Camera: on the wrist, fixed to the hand. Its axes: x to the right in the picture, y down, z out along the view.
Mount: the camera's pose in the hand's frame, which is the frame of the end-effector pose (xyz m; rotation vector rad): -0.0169 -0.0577 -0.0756 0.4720 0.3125 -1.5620
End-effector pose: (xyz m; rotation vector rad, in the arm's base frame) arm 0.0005 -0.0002 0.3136 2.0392 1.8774 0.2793
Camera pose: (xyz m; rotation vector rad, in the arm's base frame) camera -0.0828 -0.0042 0.3623 -0.1481 -3.0132 0.2895
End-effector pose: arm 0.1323 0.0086 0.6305 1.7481 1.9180 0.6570
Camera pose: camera 0.0418 -0.0158 0.6537 -0.1200 2.9523 -0.1687
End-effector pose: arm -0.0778 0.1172 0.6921 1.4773 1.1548 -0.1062
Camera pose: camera -0.1657 0.1566 0.6849 0.6094 2.4160 -1.3015
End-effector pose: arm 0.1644 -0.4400 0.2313 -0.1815 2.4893 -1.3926
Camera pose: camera 0.1559 -0.4047 0.3208 1.4126 -1.1840 1.5907
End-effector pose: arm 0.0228 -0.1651 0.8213 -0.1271 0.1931 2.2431
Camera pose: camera 0.0802 -0.1560 0.7442 -0.2531 0.5457 0.5869
